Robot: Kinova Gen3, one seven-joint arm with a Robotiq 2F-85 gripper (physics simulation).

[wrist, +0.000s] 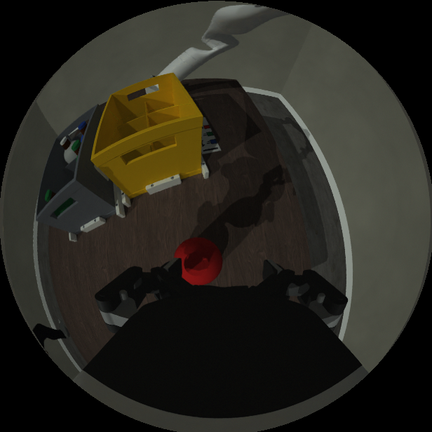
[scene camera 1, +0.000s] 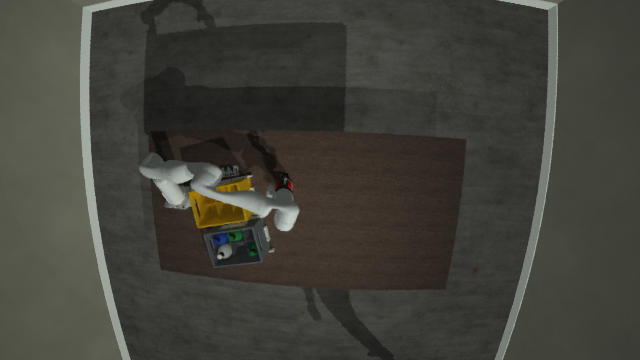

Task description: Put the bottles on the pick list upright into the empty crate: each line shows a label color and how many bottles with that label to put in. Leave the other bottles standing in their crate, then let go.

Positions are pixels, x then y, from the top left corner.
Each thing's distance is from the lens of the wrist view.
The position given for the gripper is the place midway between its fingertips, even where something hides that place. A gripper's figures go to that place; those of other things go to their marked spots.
gripper (wrist: 222, 268): 0.16 m
red bottle (wrist: 201, 259): 0.16 m
